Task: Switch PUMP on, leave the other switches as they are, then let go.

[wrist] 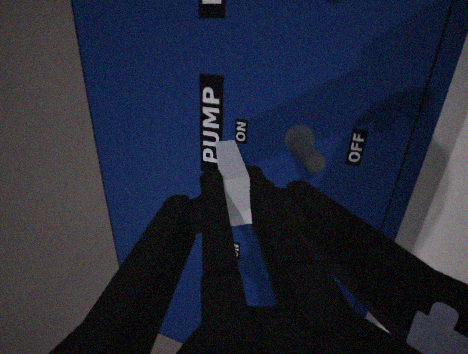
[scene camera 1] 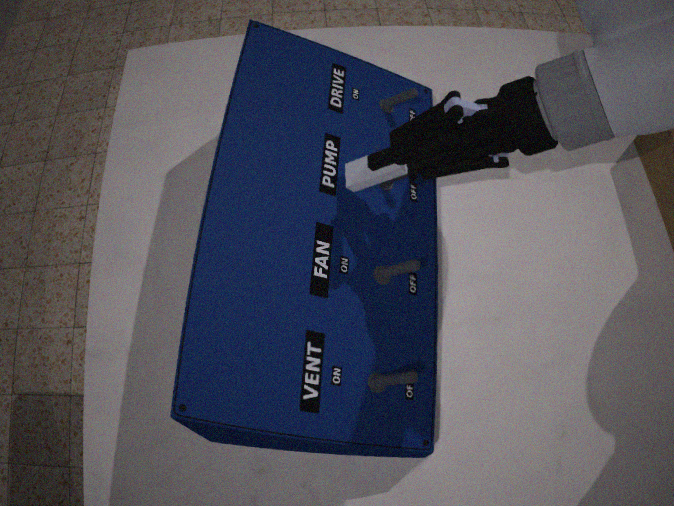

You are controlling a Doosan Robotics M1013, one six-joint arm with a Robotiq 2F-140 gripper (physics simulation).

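Frame: origin at the arm's base, x left, y back, z up, level; metres.
Where they show: gripper, fingertip midpoint: [wrist: 226,158] [scene camera 1: 349,177].
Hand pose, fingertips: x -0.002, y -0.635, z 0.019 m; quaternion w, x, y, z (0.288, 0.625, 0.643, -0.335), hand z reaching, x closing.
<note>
Things, the pixels of their centre, and the offset from my fingertips. Level surfaces: height alone.
- blue panel, surface height: dz +0.024 m
- PUMP lever, body centre: [wrist: 305,151] dx -0.015, dy +0.061, dz -0.014 m
- DRIVE lever, body centre: [scene camera 1: 401,97] dx -0.134, dy +0.072, dz -0.014 m
- FAN lever, body centre: [scene camera 1: 400,268] dx +0.105, dy +0.051, dz -0.014 m
- VENT lever, body centre: [scene camera 1: 396,379] dx +0.224, dy +0.040, dz -0.014 m
- PUMP label, body centre: [wrist: 211,127] [scene camera 1: 330,163] dx -0.022, dy -0.021, dz -0.003 m
- pale table, surface height: dz -0.127 m
The blue panel [scene camera 1: 261,217] [wrist: 145,90] carries four grey levers. The PUMP lever [wrist: 306,150] leans towards its OFF label [wrist: 355,147] in the wrist view; the gripper hides most of it in the scene view. The DRIVE lever [scene camera 1: 400,100], FAN lever [scene camera 1: 397,270] and VENT lever [scene camera 1: 393,379] lean to their OFF sides. My gripper [scene camera 1: 356,174] [wrist: 226,158] is shut with nothing between its pale fingertips. In the wrist view the tips are over the lower end of the PUMP label [wrist: 211,112], near the ON label [wrist: 241,131], with a gap between them and the lever.
The panel rests on a pale table [scene camera 1: 522,283], which shows on both sides of it. The arm [scene camera 1: 631,81] reaches in from the right in the scene view. Speckled floor tiles [scene camera 1: 43,217] lie past the table's left edge. Shadows fall across the panel's switch side.
</note>
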